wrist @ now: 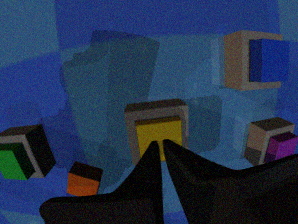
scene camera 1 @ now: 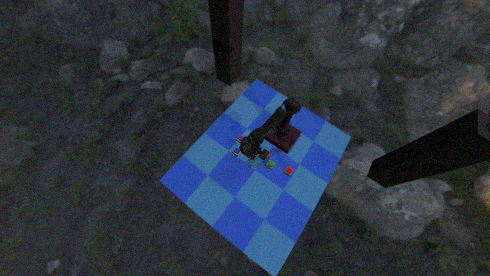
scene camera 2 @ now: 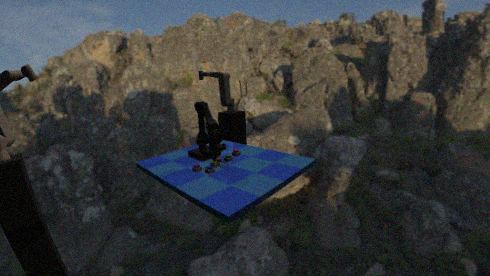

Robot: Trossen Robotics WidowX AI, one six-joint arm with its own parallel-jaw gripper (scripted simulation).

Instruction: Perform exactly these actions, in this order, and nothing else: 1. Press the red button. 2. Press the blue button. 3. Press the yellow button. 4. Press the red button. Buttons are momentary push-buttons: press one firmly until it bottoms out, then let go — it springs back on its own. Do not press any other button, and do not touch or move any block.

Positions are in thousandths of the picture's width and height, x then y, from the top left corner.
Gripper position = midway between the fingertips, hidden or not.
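Observation:
I see my gripper (wrist: 539, 650), and I also see a yellow button (wrist: 576, 574). A blue button (wrist: 894, 279) is in sight too.

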